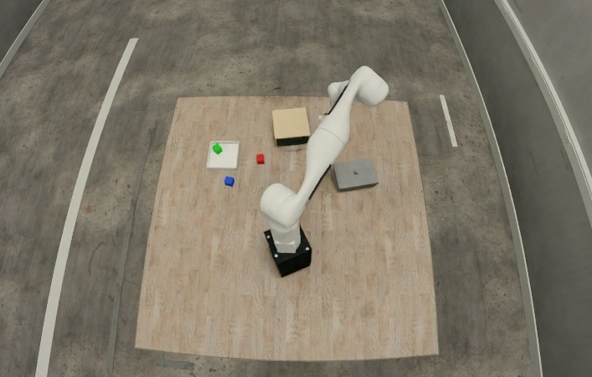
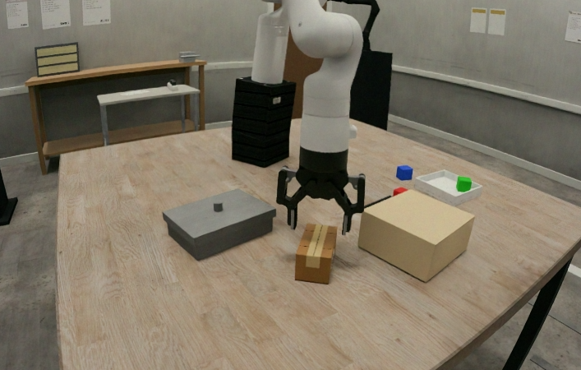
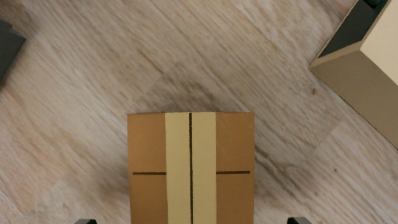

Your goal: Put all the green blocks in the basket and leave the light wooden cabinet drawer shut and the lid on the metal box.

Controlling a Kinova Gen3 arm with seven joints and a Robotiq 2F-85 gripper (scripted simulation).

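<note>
The small cardboard box lies 4 cm below my hand. From my hand the other things lie so: light wooden cabinet: 5 cm ahead, 20 cm to the left, 4 cm below; lid: 18 cm behind, 11 cm to the right, 3 cm below; drawer: 3 cm ahead, 20 cm to the left, 4 cm below.
</note>
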